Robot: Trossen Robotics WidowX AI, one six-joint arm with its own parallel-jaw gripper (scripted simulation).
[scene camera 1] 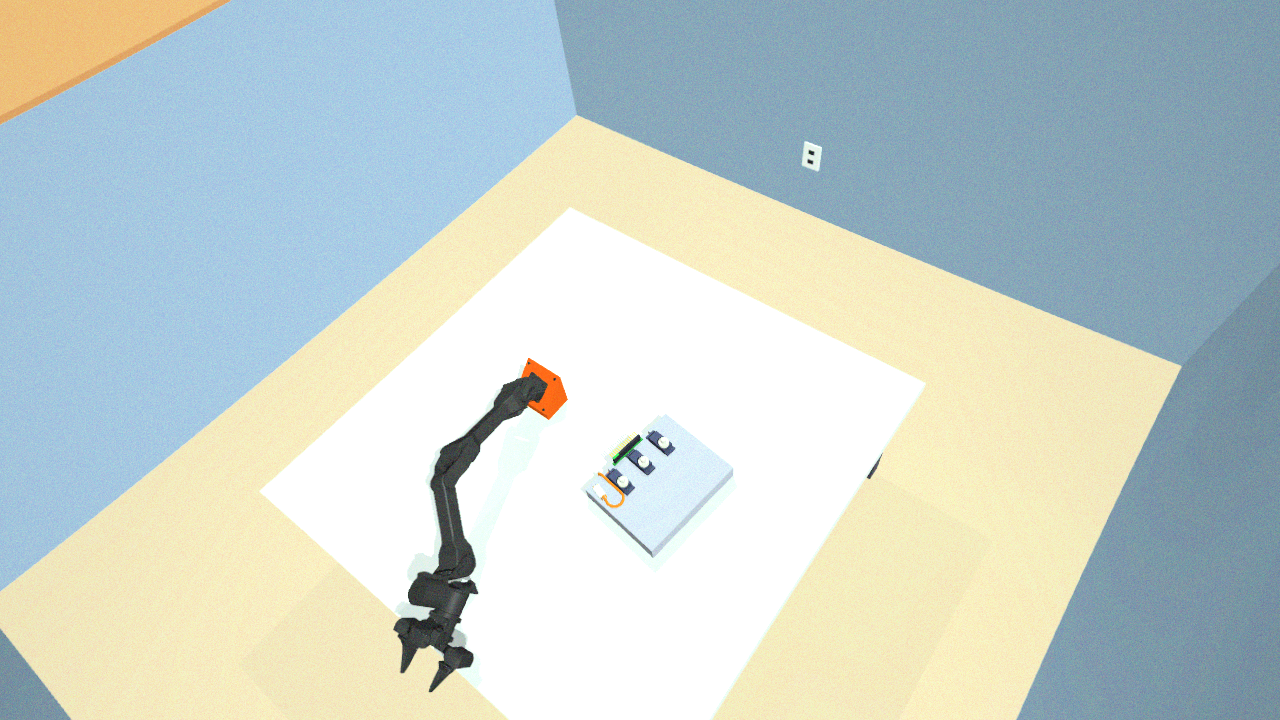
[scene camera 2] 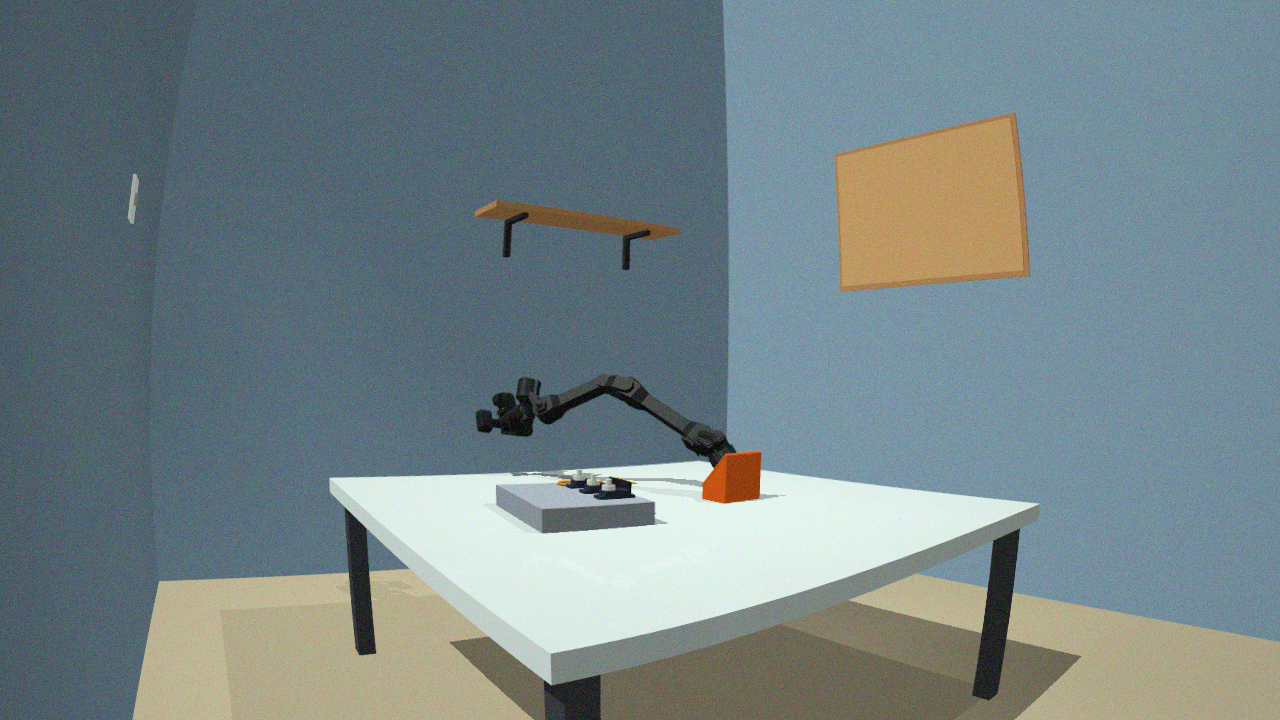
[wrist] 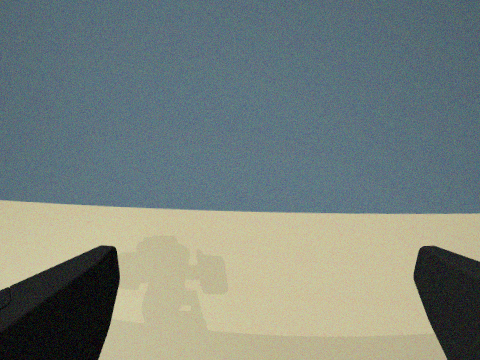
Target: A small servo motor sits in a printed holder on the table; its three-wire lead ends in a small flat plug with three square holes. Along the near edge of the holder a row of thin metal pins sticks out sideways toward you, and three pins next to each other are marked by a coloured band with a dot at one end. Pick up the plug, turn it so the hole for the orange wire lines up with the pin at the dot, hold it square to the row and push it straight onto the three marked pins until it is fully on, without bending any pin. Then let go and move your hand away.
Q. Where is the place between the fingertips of my gripper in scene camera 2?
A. At 489, 431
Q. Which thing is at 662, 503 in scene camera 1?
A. A grey printed holder.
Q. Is my gripper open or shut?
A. Open.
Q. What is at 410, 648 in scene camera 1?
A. My gripper.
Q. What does my gripper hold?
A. Nothing.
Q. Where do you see a grey printed holder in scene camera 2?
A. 549, 508
